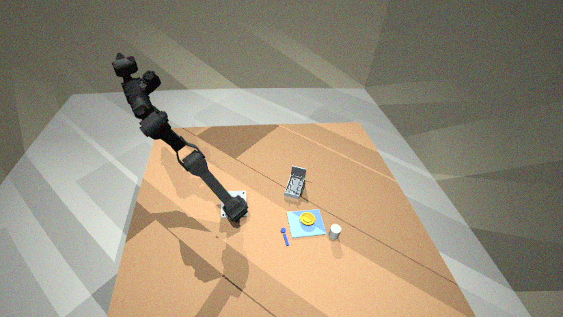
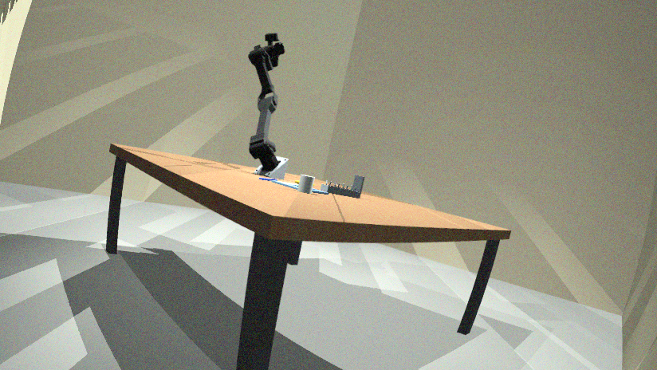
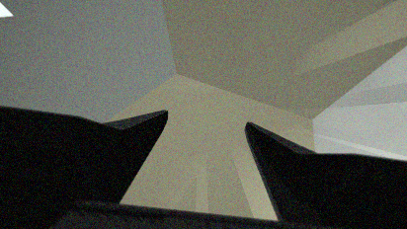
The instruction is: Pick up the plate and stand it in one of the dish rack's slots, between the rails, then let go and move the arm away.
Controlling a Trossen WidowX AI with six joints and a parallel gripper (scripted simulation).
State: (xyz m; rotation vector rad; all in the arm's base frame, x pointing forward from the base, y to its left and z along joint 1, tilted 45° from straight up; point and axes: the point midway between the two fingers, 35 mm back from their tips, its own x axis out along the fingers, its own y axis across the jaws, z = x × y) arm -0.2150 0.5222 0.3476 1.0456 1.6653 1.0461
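My gripper tip is 610 mm short of the yellow plate, 290 mm to the left of it and 620 mm above it. Round my gripper tip: blue spoon (490 mm ahead, 330 mm to the right, 630 mm below); light blue mat (600 mm ahead, 300 mm to the right, 630 mm below); grey dish rack (620 mm ahead, 90 mm to the right, 610 mm below).
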